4 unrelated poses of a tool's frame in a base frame.
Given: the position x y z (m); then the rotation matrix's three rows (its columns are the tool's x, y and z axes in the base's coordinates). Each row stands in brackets.
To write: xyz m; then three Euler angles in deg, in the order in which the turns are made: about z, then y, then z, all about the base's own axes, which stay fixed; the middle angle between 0 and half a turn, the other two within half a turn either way. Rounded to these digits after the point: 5 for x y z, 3 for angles.
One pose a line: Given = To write
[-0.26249, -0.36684, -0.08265], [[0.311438, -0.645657, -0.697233], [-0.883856, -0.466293, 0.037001], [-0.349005, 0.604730, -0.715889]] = -0.26249, -0.36684, -0.08265, 60.010, 135.716, 176.962
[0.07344, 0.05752, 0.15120], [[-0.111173, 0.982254, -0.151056], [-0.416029, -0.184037, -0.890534], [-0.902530, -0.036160, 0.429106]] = 0.07344, 0.05752, 0.15120, -2.294, 64.589, -99.627
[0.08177, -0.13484, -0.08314], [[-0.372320, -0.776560, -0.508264], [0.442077, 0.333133, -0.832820], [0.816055, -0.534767, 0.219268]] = 0.08177, -0.13484, -0.08314, -146.763, 77.334, -121.395
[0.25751, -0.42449, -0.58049], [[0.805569, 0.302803, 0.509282], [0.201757, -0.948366, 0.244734], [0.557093, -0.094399, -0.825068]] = 0.25751, -0.42449, -0.58049, -170.383, 145.595, 25.666
